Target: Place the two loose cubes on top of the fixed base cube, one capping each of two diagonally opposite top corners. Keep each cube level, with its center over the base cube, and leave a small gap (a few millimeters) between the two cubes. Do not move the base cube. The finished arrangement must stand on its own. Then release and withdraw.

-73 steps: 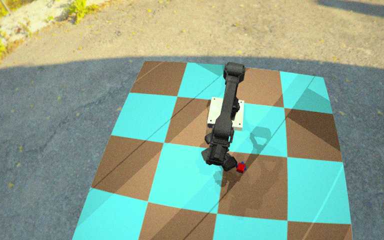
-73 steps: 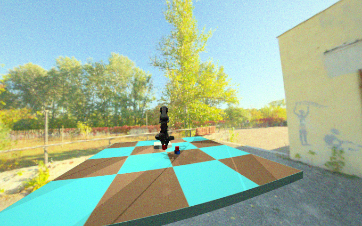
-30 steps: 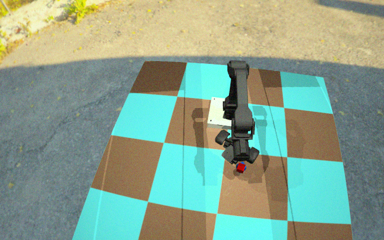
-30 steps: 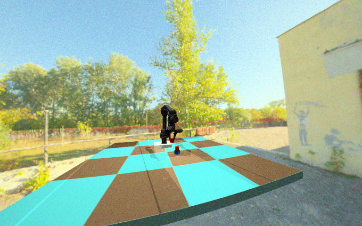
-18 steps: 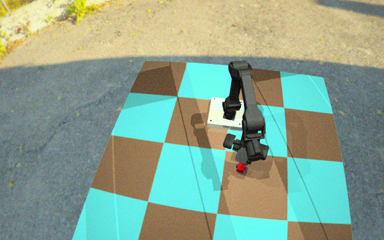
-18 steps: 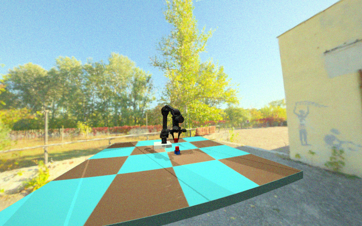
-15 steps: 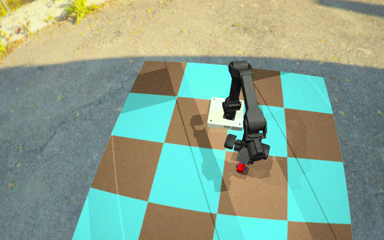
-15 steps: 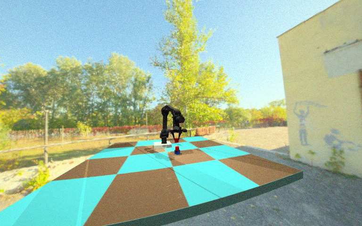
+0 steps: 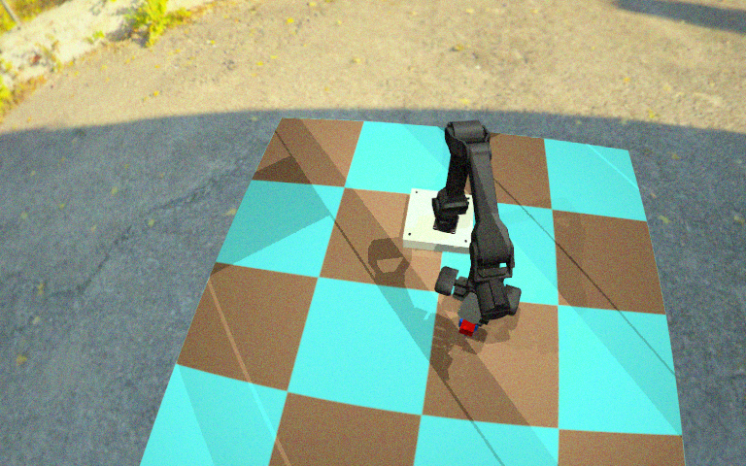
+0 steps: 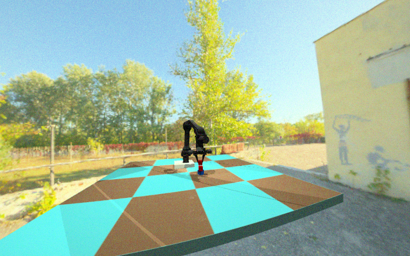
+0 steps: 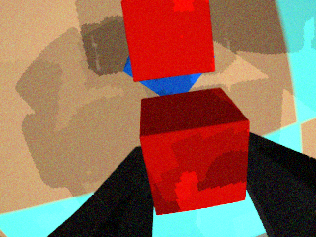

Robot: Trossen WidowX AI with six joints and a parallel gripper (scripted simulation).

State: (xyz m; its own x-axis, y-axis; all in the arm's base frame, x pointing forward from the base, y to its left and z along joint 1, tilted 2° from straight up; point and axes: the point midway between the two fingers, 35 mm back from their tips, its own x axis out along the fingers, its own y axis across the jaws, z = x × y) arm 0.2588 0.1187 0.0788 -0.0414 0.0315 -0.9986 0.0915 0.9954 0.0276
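Now: gripper tip 7 cm above the blue base cube and 2 cm short of it.
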